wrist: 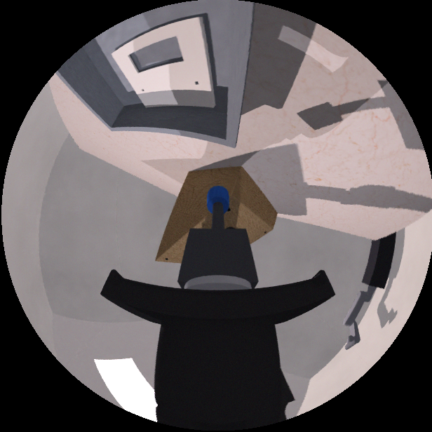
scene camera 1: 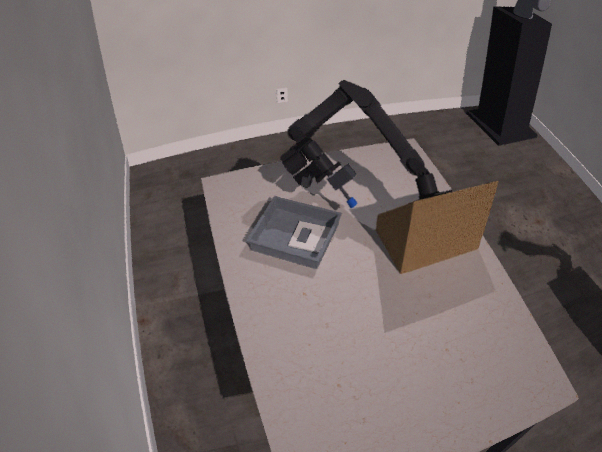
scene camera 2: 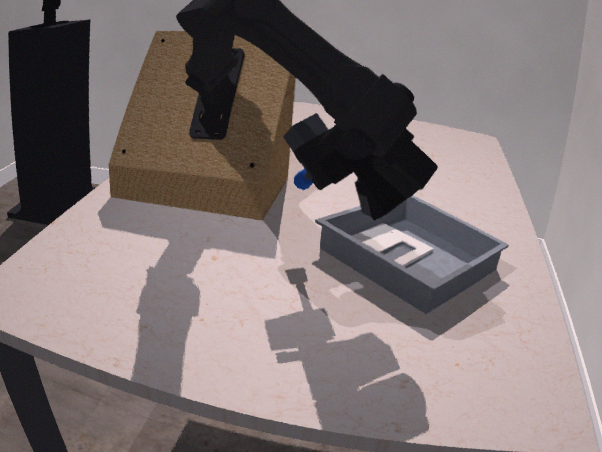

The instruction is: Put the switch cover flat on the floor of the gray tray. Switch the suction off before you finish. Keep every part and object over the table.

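The white switch cover (scene camera 1: 315,237) (scene camera 2: 382,237) (wrist: 195,50), with a rectangular opening, lies flat on the floor of the gray tray (scene camera 1: 282,254) (scene camera 2: 375,267) (wrist: 239,75), toward one end and apart from the arm. My gripper, a blue suction cup (scene camera 1: 352,202) (scene camera 2: 303,179) (wrist: 218,199), is outside the tray, above the table on the side toward the wooden block. Nothing hangs from the cup, so it is open. The arm's wrist hides a back corner of the tray in scene camera 2.
A wooden wedge block (scene camera 1: 445,230) (scene camera 2: 185,192) (wrist: 187,220) stands on the pale table (scene camera 1: 350,350) (scene camera 2: 500,375) (wrist: 350,160) and carries the arm's base. A black pedestal (scene camera 1: 515,75) (scene camera 2: 55,125) stands on the floor beyond the table.
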